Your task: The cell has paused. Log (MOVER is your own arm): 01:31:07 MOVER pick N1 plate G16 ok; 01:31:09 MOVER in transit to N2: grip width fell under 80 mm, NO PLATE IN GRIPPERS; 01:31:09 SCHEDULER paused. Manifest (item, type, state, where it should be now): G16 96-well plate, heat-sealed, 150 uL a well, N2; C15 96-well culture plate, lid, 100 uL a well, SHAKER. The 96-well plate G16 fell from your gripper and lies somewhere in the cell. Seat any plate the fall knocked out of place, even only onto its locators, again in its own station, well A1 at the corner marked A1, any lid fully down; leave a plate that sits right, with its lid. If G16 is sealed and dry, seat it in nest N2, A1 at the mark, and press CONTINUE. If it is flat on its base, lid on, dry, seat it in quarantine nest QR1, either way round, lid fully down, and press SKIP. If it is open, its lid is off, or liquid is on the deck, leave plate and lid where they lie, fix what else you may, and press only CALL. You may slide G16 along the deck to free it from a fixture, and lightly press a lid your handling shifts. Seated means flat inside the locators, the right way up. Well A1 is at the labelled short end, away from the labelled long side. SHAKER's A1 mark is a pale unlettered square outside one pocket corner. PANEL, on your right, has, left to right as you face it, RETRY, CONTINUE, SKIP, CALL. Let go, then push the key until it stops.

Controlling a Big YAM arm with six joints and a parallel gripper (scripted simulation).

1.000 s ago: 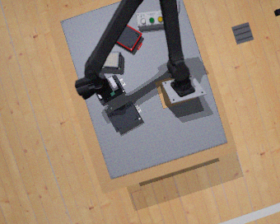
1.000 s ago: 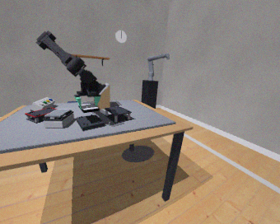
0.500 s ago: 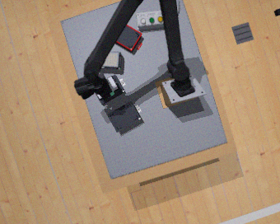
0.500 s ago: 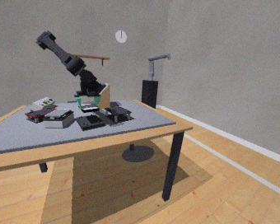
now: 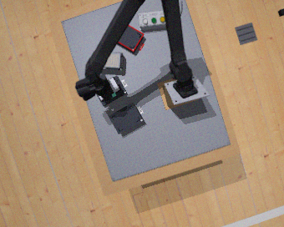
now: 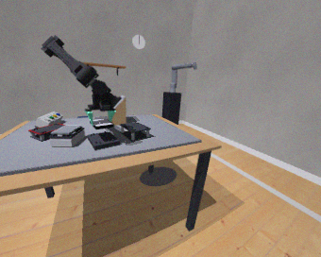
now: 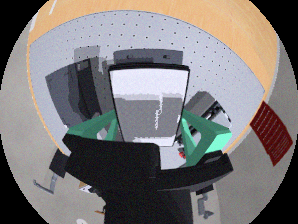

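Right now the plate G16 is right at my hand. Round my hand: red-framed nest 26 cm to the right, 21 cm behind, 7 cm below; then lidded plate 16 cm to the right, 7 cm behind, 4 cm below.
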